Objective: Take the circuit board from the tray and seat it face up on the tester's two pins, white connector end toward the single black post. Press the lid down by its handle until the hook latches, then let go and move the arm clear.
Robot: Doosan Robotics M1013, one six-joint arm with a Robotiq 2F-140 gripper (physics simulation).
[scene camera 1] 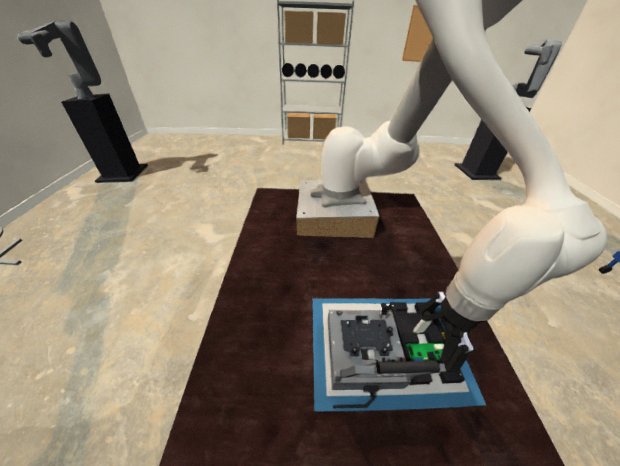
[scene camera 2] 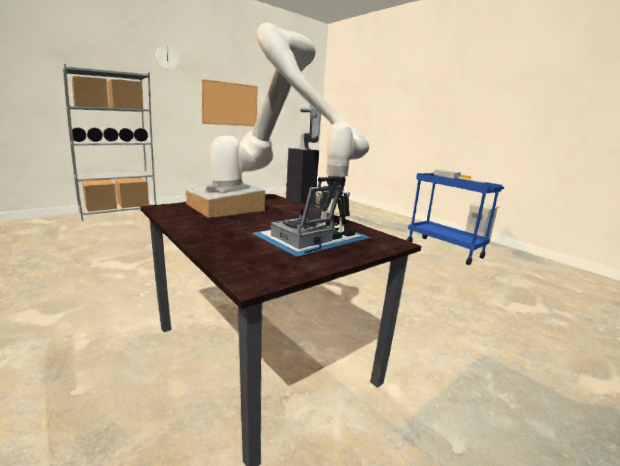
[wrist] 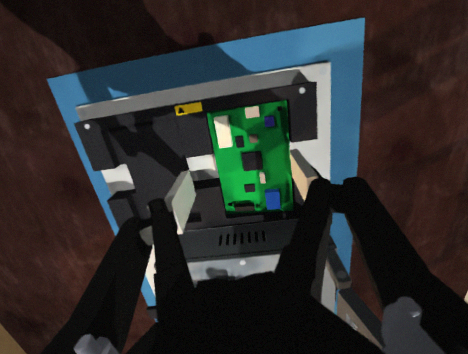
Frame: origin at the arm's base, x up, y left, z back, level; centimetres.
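Seen in the pictures: gripper, fingertip midpoint: [scene camera 1: 425, 350] [wrist: 240, 173]; arm's base, link origin: [scene camera 1: 340, 194] [scene camera 2: 228, 188].
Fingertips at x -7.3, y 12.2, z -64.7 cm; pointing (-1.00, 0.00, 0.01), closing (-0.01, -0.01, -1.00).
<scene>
Offsets run from my fingertips to a thing's top centre. "pt": to the spot under its first point. Level surfaces: height alone.
The green circuit board {dz -1.3, dx +0.9, dy +0.5 cm} [scene camera 1: 414, 350] [wrist: 232, 172] lies face up in the black tray [scene camera 1: 409, 325] [wrist: 302, 117], white connector end away from the tester in the wrist view. My gripper [scene camera 1: 435, 352] [wrist: 240, 173] is shut across it: one finger at the board's right edge, the other beyond its left edge, with a dark tray block showing between. Finger contact is hard to see. The tester {pt dz +7.1, dx +3.5, dy -21.9 cm} [scene camera 1: 340, 325] [scene camera 2: 280, 231] shows its dark raised plate {dz +3.1, dx +5.6, dy -15.6 cm} [scene camera 1: 365, 335]; I cannot tell its pins and single post apart surely. Its lid {pt dz -8.4, dx +14.3, dy -22.9 cm} [scene camera 2: 310, 206] stands raised; the dark handle {dz -10.9, dx +25.0, dy -17.2 cm} [scene camera 1: 408, 367] is beside my fingers.
A blue mat {dx -2.4 cm} [scene camera 1: 320, 395] [wrist: 345, 100] with a white inner sheet lies under tester and tray on the dark table {dx -2.6 cm} [scene camera 1: 250, 350] [scene camera 2: 250, 270]. A black lever {pt dz -9.9, dx -1.8, dy -21.2 cm} [scene camera 1: 353, 405] sticks out at the tester's front. The arm's base block [scene camera 1: 335, 225] is behind; a blue cart [scene camera 2: 453, 234] stands right.
</scene>
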